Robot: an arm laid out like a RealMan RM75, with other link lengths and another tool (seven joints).
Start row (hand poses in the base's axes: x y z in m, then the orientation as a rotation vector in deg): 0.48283, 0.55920, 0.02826, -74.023, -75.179, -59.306
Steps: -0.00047, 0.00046, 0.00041, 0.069, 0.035, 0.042; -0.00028, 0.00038, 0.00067, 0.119, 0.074, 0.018; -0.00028, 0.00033, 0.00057, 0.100, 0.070, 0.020; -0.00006, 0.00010, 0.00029, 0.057, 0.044, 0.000; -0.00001, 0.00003, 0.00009, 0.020, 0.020, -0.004; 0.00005, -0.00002, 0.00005, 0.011, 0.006, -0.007; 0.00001, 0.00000, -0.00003, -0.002, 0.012, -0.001; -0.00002, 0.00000, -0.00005, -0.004, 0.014, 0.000; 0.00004, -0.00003, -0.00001, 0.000, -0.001, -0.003; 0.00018, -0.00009, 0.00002, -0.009, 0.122, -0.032; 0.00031, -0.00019, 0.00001, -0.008, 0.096, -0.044; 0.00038, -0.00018, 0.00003, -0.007, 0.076, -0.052; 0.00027, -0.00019, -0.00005, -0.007, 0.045, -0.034; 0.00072, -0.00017, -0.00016, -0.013, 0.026, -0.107; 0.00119, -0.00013, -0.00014, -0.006, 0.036, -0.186; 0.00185, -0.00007, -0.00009, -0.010, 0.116, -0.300; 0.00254, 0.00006, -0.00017, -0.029, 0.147, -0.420; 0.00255, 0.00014, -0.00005, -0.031, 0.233, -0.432; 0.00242, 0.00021, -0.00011, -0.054, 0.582, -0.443; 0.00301, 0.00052, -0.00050, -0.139, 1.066, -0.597; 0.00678, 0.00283, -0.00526, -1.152, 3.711, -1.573; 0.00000, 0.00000, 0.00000, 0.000, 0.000, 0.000; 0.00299, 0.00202, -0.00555, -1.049, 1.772, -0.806
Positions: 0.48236, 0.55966, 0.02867, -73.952, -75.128, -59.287; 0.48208, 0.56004, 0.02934, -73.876, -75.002, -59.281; 0.48180, 0.56037, 0.02991, -73.811, -74.893, -59.267; 0.48174, 0.56047, 0.03020, -73.784, -74.822, -59.264; 0.48173, 0.56050, 0.03029, -73.779, -74.791, -59.262; 0.48178, 0.56048, 0.03034, -73.778, -74.775, -59.268; 0.48179, 0.56048, 0.03031, -73.785, -74.767, -59.258; 0.48177, 0.56048, 0.03026, -73.793, -74.759, -59.245; 0.48181, 0.56045, 0.03025, -73.795, -74.758, -59.248; 0.48199, 0.56036, 0.03027, -73.871, -74.655, -59.172; 0.48230, 0.56017, 0.03028, -73.946, -74.565, -59.125; 0.48268, 0.55999, 0.03031, -74.019, -74.485, -59.099; 0.48295, 0.55980, 0.03026, -74.067, -74.438, -59.084; 0.48367, 0.55963, 0.03010, -74.169, -74.371, -59.132; 0.48486, 0.55950, 0.02996, -74.330, -74.250, -59.231; 0.48671, 0.55943, 0.02987, -74.610, -74.011, -59.345; 0.48925, 0.55949, 0.02970, -75.008, -73.697, -59.509; 0.49180, 0.55963, 0.02965, -75.447, -73.312, -59.613; 0.49422, 0.55984, 0.02954, -76.039, -72.675, -59.439; 0.49723, 0.56036, 0.02904, -76.984, -71.648, -58.947; 0.50401, 0.56319, 0.02378, -80.341, -68.758, -56.516; 0.50401, 0.56319, 0.02378, -80.341, -68.758, -56.516; 0.50700, 0.56521, 0.01823, -82.340, -67.643, -55.136
